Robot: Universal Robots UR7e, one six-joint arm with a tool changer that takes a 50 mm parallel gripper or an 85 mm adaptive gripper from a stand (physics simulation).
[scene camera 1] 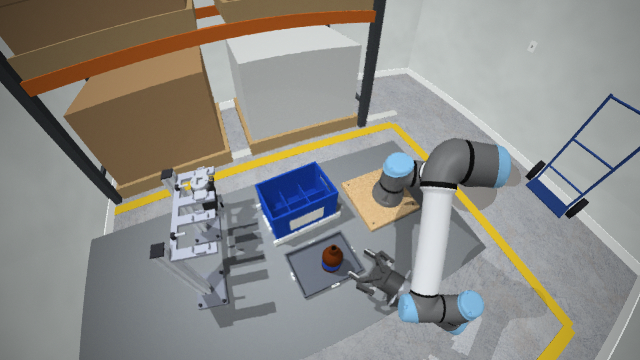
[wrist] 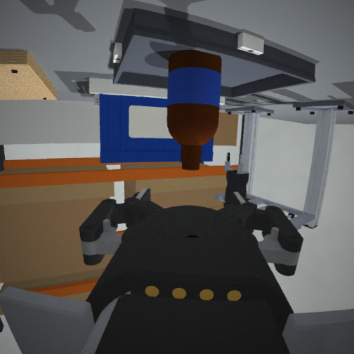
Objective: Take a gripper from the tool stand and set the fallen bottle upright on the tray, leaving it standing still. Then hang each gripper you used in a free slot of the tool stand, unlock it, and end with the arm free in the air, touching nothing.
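Seen in the pictures: end effector, tool point: (scene camera 1: pixel 403 290); arm's base, origin of the base link: (scene camera 1: pixel 387 194).
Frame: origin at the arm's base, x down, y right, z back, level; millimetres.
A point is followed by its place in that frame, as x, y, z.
Note:
The brown bottle (scene camera 1: pixel 332 260) {-90, -238, -385} (wrist: pixel 194 90) with a blue band stands upright on the grey tray (scene camera 1: pixel 305 272) {19, -212, -478} (wrist: pixel 285 62); the wrist view shows it upside down. My adaptive gripper (scene camera 1: pixel 361 263) (wrist: pixel 192 196) is on the arm, open and empty. Its fingers point toward the bottle from the tray's right side in the scene view, apart from the bottle. The tool stand (scene camera 1: pixel 194 218) {-318, -77, -766} (wrist: pixel 324 165) is at the left in the scene view, with another tool hanging near its far end, partly hidden.
A blue divided crate (scene camera 1: pixel 274 215) {-35, 45, -524} (wrist: pixel 114 130) stands behind the tray, between the stand and the arm's wooden base plate (scene camera 1: pixel 360 200) {1, 14, -138} (wrist: pixel 20 80). A pallet rack (scene camera 1: pixel 367 75) with large boxes is at the back. A blue hand truck (scene camera 1: pixel 550 197) stands at the right.

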